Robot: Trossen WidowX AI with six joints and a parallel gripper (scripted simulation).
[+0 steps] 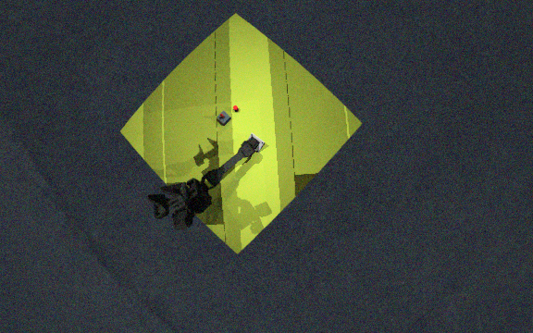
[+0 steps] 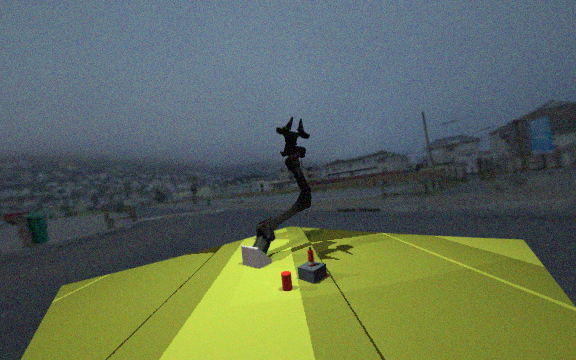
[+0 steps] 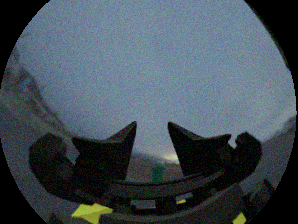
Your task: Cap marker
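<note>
Now: the red cap 20 cm ahead of my gripper tip, 43 cm to the right of it and 66 cm below it. From my gripper tip the other things lie so: dark grey holder block 23 cm ahead, 33 cm to the right, 66 cm below.
</note>
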